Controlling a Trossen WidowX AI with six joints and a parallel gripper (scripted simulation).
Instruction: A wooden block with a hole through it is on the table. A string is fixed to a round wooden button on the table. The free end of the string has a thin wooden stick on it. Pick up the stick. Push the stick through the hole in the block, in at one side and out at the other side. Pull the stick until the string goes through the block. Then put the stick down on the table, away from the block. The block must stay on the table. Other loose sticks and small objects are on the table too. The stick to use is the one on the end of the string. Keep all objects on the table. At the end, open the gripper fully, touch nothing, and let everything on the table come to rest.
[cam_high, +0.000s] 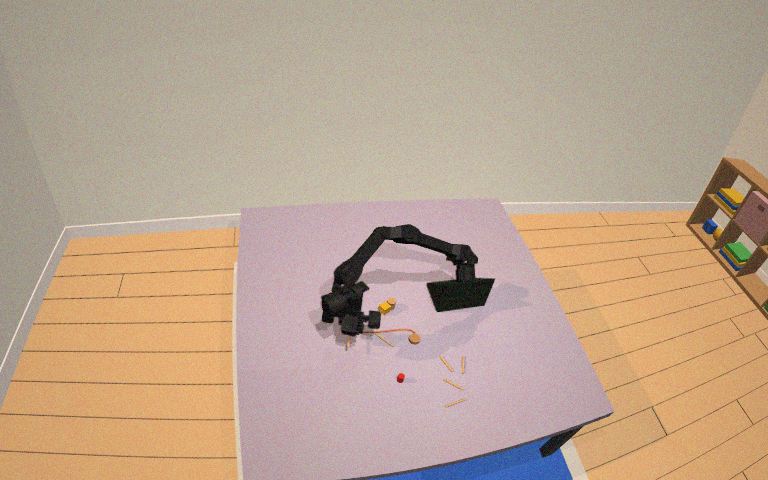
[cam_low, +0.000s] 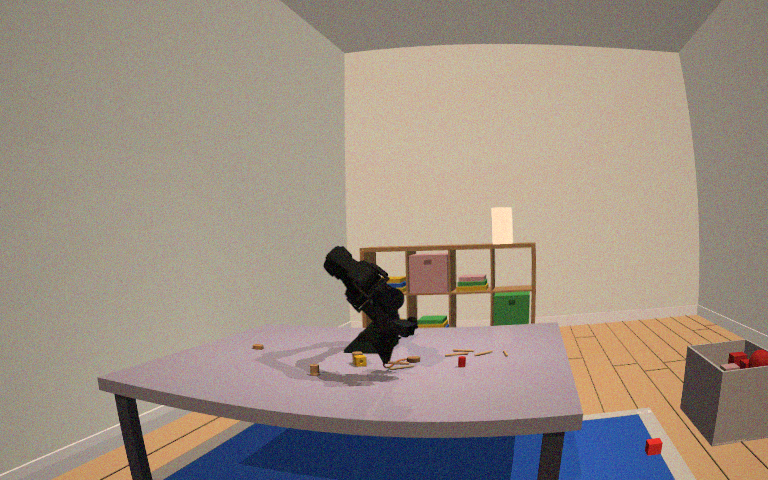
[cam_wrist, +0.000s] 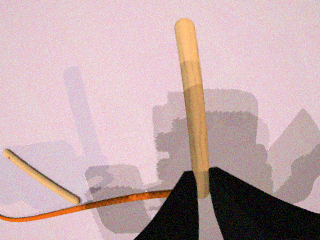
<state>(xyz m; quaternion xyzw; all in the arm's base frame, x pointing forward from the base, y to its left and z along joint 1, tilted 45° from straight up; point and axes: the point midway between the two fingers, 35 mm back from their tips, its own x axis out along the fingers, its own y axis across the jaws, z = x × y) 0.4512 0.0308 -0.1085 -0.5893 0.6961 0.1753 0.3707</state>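
Now: gripper tip 15 cm past the yellow block, 11 cm to the left of it and 3 cm above it. Also, from my gripper tip: wooden cylinder: 18 cm behind, 12 cm to the right, 3 cm below; then red piece: 12 cm behind, 20 cm to the left, 3 cm below.
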